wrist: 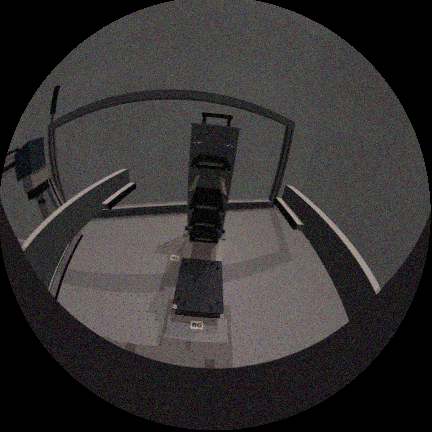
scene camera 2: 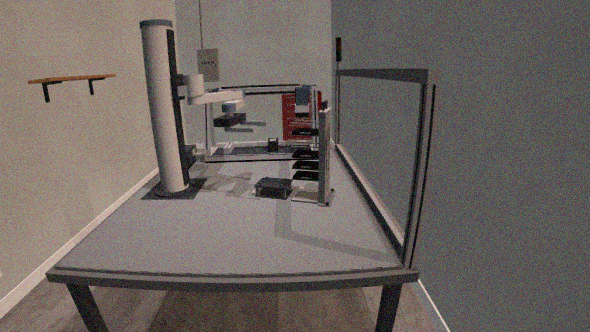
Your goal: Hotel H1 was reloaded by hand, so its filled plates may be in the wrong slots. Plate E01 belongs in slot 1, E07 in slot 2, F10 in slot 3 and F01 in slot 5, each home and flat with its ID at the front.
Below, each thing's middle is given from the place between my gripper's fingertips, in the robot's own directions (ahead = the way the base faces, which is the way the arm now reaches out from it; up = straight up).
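Labels:
Counting from my hand, the plate E07 (wrist: 204, 198) is 120 mm below it, 70 mm to the right of it and 220 mm ahead of it. And there's hotel H1 (scene camera 2: 323, 118), which is 130 mm below my hand, 300 mm ahead of it and 90 mm to the right of it.

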